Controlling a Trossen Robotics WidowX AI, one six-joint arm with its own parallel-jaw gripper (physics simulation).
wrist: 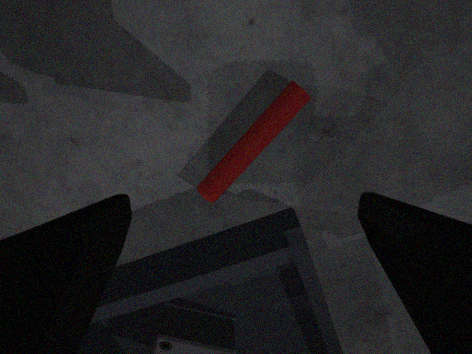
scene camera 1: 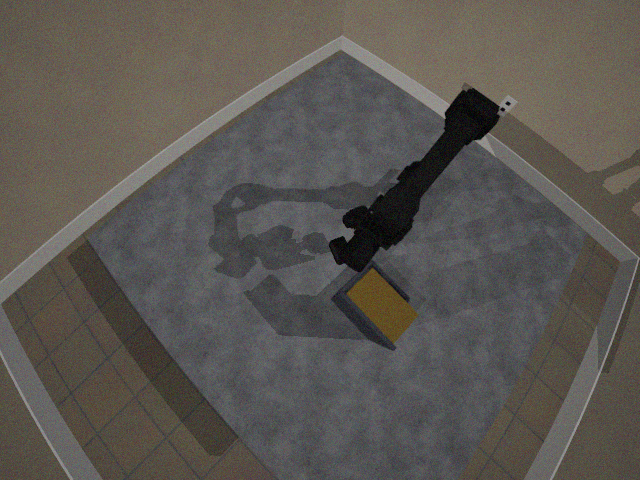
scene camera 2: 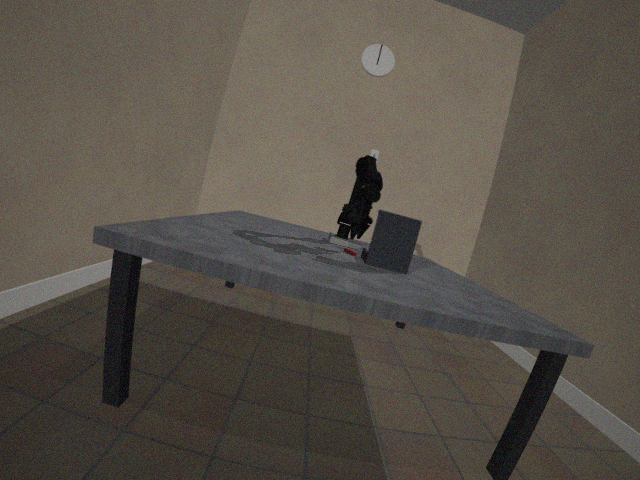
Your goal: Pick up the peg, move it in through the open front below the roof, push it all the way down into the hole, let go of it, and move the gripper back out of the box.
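Places are measured from the arm's base along level axes (x ahead, y down, z left), in metres.
Where they show: gripper, fingertip midpoint: point(wrist: 246, 204) point(scene camera 2: 354, 238); arm's base, origin of the base link: point(scene camera 2: 341, 237).
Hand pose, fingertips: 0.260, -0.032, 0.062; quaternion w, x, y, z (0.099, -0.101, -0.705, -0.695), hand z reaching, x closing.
Observation:
Each offset is from my fingertips to the centre of the thing, as dx, dy, dz. "pt": to the spot under its first point. Level surfaces: height alone.
The red peg {-0.008, +0.058, -0.006} point(scene camera 2: 349, 252) point(wrist: 254, 141) lies on the table in front of the box, slanted in the wrist view. It does not show in scene camera 1. The dark grey box {+0.055, -0.036, +0.130} point(scene camera 1: 361, 322) point(scene camera 2: 394, 241) has a yellow roof {pt +0.088, -0.137, +0.132} point(scene camera 1: 382, 304). Part of the box point(wrist: 210, 240) shows at the bottom of the wrist view, with a small dark round spot, perhaps the hole {pt +0.076, +0.027, +0.095} point(wrist: 165, 345), on a paler piece inside. My gripper point(scene camera 1: 353, 254) point(scene camera 2: 356, 236) point(wrist: 246, 204) is open and empty, pointing down above the table. In the wrist view the peg lies ahead of the fingertips, its lower end between their directions.
The grey table {dy +0.065} point(scene camera 1: 289, 403) point(scene camera 2: 268, 268) carries the arm and the box. The box's upright walls and roof stand right beside the gripper. The arm's base point(scene camera 2: 341, 231) is behind the gripper in scene camera 2. Shadows of the arm and box fall across the table.

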